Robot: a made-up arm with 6 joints. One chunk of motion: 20 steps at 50 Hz.
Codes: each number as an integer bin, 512 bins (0 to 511) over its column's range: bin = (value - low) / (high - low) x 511, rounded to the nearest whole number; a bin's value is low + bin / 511 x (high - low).
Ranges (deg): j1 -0.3..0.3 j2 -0.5..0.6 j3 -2.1..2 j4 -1..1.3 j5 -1.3..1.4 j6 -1.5..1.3
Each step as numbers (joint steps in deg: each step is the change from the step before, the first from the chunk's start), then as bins.
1 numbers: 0.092 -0.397 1.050 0.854 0.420 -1.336
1 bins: 334 48 393 412 326 30
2 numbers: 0.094 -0.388 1.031 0.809 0.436 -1.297
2 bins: 336 52 390 402 329 37
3 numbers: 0.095 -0.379 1.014 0.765 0.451 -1.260
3 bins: 336 56 388 392 331 44
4 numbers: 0.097 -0.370 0.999 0.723 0.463 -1.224
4 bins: 338 60 386 383 334 50
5 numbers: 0.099 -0.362 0.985 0.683 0.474 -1.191
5 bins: 340 64 384 374 336 56
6 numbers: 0.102 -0.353 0.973 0.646 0.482 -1.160
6 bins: 342 68 383 366 337 62
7 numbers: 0.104 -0.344 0.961 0.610 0.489 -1.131
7 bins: 344 72 382 358 339 67
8 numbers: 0.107 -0.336 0.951 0.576 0.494 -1.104
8 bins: 347 76 380 350 340 72
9 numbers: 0.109 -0.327 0.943 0.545 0.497 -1.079
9 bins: 348 80 379 343 340 77
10 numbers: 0.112 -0.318 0.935 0.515 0.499 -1.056
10 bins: 351 85 378 337 340 81
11 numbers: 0.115 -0.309 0.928 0.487 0.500 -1.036
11 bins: 353 89 377 330 341 85
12 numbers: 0.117 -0.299 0.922 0.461 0.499 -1.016
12 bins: 355 93 377 325 340 88
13 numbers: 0.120 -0.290 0.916 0.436 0.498 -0.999
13 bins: 358 98 376 319 340 91
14 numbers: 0.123 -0.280 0.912 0.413 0.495 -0.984
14 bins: 360 102 375 314 340 94
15 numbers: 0.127 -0.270 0.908 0.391 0.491 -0.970
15 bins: 364 107 375 309 339 97
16 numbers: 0.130 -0.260 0.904 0.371 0.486 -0.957
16 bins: 366 111 374 305 338 99
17 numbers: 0.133 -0.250 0.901 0.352 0.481 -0.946
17 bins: 369 116 374 300 337 101
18 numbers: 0.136 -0.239 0.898 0.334 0.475 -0.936
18 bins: 371 121 374 296 336 103
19 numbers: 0.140 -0.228 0.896 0.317 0.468 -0.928
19 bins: 375 126 373 293 335 104
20 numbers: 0.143 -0.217 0.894 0.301 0.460 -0.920
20 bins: 377 131 373 289 333 106
